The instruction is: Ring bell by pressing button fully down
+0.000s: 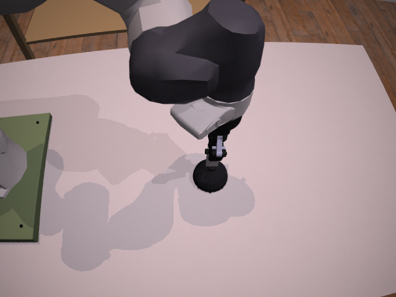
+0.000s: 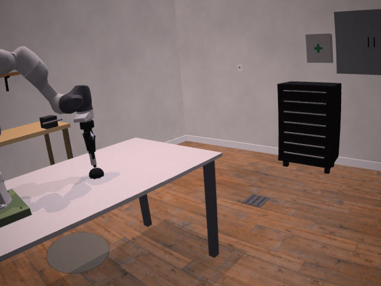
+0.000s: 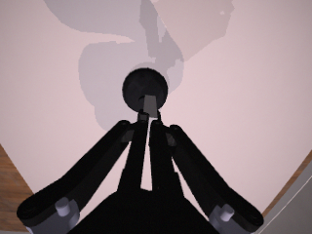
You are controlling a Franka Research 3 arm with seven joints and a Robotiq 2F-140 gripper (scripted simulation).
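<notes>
The button is 40 mm below my hand and 10 mm to the right of it. From my hand the other things lie so: black bell 60 mm below, 10 mm to the right.
</notes>
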